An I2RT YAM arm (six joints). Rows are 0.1 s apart.
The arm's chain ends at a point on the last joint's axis. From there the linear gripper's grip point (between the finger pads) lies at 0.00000 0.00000 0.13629 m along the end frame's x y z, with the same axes.
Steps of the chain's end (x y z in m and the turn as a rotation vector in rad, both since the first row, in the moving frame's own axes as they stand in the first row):
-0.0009 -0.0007 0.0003 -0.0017 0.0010 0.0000
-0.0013 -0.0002 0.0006 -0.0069 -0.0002 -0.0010
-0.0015 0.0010 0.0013 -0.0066 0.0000 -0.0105
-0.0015 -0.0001 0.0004 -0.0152 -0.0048 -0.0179
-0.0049 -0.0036 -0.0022 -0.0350 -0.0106 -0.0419
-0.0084 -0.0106 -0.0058 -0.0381 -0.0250 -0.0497
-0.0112 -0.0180 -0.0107 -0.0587 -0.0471 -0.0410
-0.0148 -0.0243 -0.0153 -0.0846 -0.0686 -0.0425
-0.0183 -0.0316 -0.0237 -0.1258 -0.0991 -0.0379
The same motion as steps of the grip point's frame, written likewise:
-0.0008 -0.0005 0.0003 -0.0017 0.0010 0.0000
-0.0013 0.0007 0.0006 -0.0069 -0.0002 -0.0010
-0.0015 0.0019 0.0013 -0.0066 0.0000 -0.0105
-0.0021 0.0020 0.0004 -0.0152 -0.0048 -0.0179
-0.0062 0.0012 -0.0023 -0.0350 -0.0106 -0.0419
-0.0117 -0.0053 -0.0059 -0.0381 -0.0250 -0.0497
-0.0174 -0.0099 -0.0111 -0.0587 -0.0471 -0.0410
-0.0239 -0.0126 -0.0161 -0.0846 -0.0686 -0.0425
-0.0314 -0.0143 -0.0254 -0.1258 -0.0991 -0.0379

